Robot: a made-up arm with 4 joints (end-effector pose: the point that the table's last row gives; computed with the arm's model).
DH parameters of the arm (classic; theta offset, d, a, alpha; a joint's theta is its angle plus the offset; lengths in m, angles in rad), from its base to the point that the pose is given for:
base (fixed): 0 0.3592 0.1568 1.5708
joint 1: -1.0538 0 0.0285 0
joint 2: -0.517 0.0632 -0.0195 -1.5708
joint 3: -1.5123 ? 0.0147 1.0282
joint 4: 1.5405 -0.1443 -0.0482 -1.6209
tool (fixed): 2.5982 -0.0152 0 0
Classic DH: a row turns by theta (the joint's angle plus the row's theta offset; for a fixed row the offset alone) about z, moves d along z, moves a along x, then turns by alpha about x.
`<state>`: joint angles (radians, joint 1 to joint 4).
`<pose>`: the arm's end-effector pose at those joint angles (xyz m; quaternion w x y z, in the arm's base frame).
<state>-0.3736 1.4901 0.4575 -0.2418</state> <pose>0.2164 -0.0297 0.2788 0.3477 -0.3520 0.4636 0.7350</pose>
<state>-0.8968 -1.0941 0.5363 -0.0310</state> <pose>0.0851 -0.0308 0.3833 0.4175 -0.7323 -0.2778 -0.4607</pose>
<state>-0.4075 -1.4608 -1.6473 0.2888</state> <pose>0.2248 -0.1633 0.3275 0.8707 -0.0278 -0.4905 -0.0237</pose>
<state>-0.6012 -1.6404 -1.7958 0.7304</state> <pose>0.2296 -0.1611 0.2742 0.9872 -0.0777 -0.1377 -0.0192</pose>
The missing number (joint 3, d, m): 0.0949
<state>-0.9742 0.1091 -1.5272 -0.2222</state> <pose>0.1501 -0.1613 0.3681 0.3311 0.0080 -0.9429 0.0355</pose>
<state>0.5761 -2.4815 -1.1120 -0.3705</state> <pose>0.1707 -0.1523 0.3737 0.7100 -0.1326 -0.6905 -0.0393</pose>
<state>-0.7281 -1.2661 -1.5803 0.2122</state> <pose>0.2062 -0.1648 0.3255 0.8845 -0.0393 -0.4638 -0.0312</pose>
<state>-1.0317 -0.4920 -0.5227 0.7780</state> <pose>0.0902 -0.1649 0.3326 0.6816 -0.3073 -0.3216 -0.5810</pose>
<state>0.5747 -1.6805 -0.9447 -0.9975</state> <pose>0.1229 -0.1314 0.3294 0.1539 -0.1452 -0.9762 0.0479</pose>
